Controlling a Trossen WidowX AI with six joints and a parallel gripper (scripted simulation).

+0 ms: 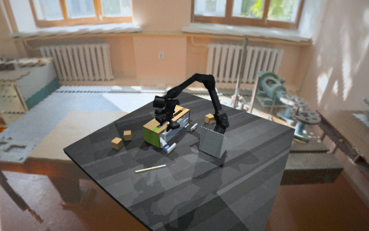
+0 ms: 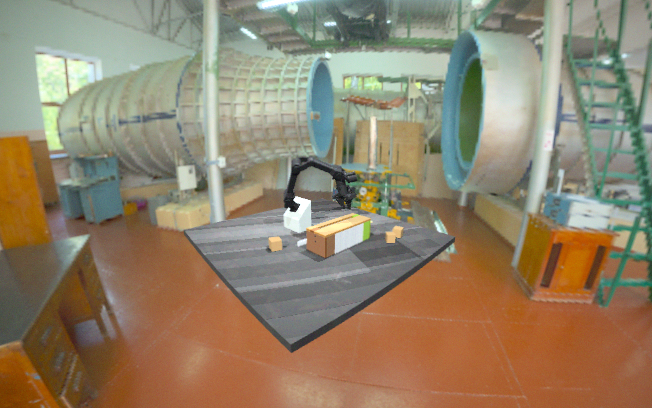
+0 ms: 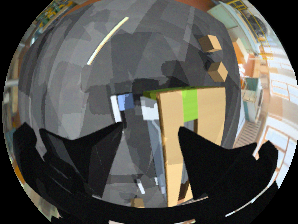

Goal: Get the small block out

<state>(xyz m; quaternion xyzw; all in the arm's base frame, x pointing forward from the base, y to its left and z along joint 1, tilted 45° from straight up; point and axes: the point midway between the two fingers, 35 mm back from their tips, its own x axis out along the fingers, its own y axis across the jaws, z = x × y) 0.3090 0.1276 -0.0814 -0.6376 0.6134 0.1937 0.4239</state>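
My gripper tip is 2 cm past the small blue block, 2 cm to the right of it and 14 cm above it. The rest, counted from my gripper tip: thin stick: 4 cm behind, 21 cm to the left, 15 cm below; box: 4 cm ahead, 16 cm to the right, 9 cm below.
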